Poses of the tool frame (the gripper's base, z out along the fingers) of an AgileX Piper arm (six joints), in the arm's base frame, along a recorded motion.
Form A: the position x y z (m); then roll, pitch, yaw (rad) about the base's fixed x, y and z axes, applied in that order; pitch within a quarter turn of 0, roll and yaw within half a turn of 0.
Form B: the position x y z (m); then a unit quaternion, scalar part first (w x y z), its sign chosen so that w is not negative. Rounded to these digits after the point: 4 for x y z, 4 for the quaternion.
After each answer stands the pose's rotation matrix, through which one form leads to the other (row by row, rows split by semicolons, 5 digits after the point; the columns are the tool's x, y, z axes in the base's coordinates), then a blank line. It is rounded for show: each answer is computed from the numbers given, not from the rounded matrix.
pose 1, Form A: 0.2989, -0.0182, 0.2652, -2.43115, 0.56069, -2.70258
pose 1, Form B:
0.2989, -0.0182, 0.2652, 0.3260, -0.1023, 0.9003, -0.2697
-0.76658 -0.00830 0.64210; -0.35997 0.83359 -0.41898; -0.53177 -0.55231 -0.64200

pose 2, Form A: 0.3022, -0.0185, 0.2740, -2.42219, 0.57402, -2.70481
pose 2, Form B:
0.3022, -0.0185, 0.2740, 0.3318, -0.0972, 0.8980, -0.2722
-0.76089 0.00602 0.64885; -0.35523 0.83294 -0.42429; -0.54301 -0.55332 -0.63164

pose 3, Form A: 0.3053, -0.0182, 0.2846, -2.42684, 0.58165, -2.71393
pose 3, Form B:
0.3053, -0.0182, 0.2846, 0.3336, -0.0924, 0.8983, -0.2705
-0.76031 0.01443 0.64941; -0.34654 0.83658 -0.42431; -0.54940 -0.54765 -0.63106

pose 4, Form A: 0.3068, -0.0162, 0.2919, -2.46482, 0.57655, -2.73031
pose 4, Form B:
0.3068, -0.0162, 0.2919, 0.3275, -0.0923, 0.9046, -0.2568
-0.76844 0.00126 0.63992; -0.33516 0.85108 -0.40415; -0.54513 -0.52504 -0.65357

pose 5, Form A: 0.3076, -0.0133, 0.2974, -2.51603, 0.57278, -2.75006
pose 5, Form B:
0.3076, -0.0133, 0.2974, 0.3211, -0.0923, 0.9122, -0.2373
-0.77680 -0.01601 0.62954; -0.32070 0.87039 -0.37359; -0.54197 -0.49210 -0.68125

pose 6, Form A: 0.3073, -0.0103, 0.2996, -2.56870, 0.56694, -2.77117
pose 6, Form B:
0.3073, -0.0103, 0.2996, 0.3137, -0.0919, 0.9198, -0.2172
-0.78633 -0.03284 0.61693; -0.30537 0.88873 -0.34192; -0.53705 -0.45726 -0.70886

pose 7, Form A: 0.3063, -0.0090, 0.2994, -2.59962, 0.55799, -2.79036
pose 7, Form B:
0.3063, -0.0090, 0.2994, 0.3062, -0.0892, 0.9249, -0.2070
-0.79653 -0.03830 0.60338; -0.29187 0.89836 -0.32827; -0.52948 -0.43759 -0.72675

